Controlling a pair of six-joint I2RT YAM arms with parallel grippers.
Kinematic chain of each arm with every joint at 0, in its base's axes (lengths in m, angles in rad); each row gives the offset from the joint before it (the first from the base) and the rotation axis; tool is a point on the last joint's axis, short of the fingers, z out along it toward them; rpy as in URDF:
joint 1: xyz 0 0 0.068 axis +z
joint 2: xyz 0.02 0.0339 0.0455 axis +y
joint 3: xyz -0.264 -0.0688 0 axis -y
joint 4: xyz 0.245 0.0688 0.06 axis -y
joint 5: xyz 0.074 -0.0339 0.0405 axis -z
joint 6: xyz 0.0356 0 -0.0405 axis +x
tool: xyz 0 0 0 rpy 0 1.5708 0
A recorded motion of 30 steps. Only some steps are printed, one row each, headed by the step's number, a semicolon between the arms.
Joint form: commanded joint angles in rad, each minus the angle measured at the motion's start. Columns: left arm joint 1, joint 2, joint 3, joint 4, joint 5, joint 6; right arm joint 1, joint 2, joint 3, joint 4, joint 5, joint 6.
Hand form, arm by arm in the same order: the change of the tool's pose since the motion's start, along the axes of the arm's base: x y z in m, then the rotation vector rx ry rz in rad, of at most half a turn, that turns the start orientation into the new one. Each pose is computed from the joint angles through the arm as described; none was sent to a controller.
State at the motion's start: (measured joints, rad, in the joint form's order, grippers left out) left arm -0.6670 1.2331 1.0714 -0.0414 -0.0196 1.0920; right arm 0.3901 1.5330 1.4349 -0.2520 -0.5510 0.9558
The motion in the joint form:
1: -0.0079 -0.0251 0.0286 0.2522 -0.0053 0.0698; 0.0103 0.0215 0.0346 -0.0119 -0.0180 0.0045
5: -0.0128 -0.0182 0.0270 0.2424 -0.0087 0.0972; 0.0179 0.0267 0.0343 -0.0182 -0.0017 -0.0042
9: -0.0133 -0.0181 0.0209 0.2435 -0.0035 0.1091; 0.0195 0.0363 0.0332 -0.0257 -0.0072 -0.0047
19: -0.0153 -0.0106 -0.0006 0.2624 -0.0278 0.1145; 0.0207 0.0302 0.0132 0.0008 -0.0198 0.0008
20: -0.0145 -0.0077 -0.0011 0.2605 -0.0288 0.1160; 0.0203 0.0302 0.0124 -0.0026 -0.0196 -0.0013
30: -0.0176 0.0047 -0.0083 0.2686 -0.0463 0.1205; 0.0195 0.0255 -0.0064 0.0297 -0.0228 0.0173
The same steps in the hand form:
1: -0.0060 0.0021 0.0445 -0.1341 -0.2819 -0.0060; 0.0027 0.0057 0.0037 0.0085 0.0049 0.0259
5: -0.0051 -0.0003 0.0411 -0.1013 -0.2838 -0.0098; 0.0030 0.0083 0.0010 -0.0058 0.0067 0.0207
9: -0.0051 -0.0007 0.0390 -0.0891 -0.2870 -0.0165; 0.0047 0.0099 -0.0033 -0.0113 0.0238 0.0277
19: -0.0028 -0.0022 0.0313 -0.0767 -0.2822 0.0049; 0.0035 0.0103 -0.0055 0.0005 0.0183 0.0390
20: -0.0020 -0.0025 0.0301 -0.0719 -0.2790 0.0063; 0.0034 0.0101 -0.0061 -0.0023 0.0204 0.0390
30: 0.0005 -0.0049 0.0250 -0.0598 -0.2726 0.0197; 0.0033 0.0098 -0.0079 0.0154 0.0189 0.0359

